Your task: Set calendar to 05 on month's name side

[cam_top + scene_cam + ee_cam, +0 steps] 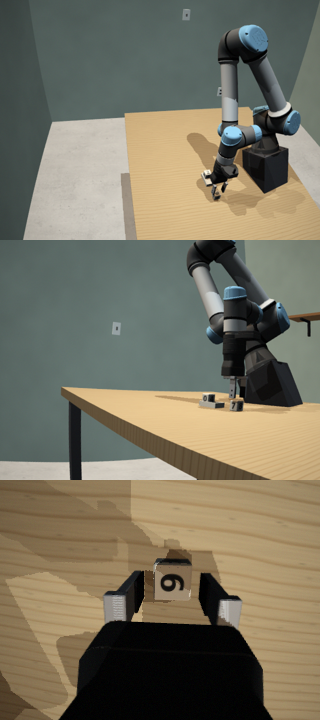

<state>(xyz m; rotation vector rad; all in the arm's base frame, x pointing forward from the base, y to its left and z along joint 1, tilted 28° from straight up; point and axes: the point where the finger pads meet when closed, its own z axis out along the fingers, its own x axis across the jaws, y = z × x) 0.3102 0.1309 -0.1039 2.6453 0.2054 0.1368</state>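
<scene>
The small calendar tray lies 110 mm to the right of my hand, 50 mm below it and 10 mm ahead of it.
</scene>
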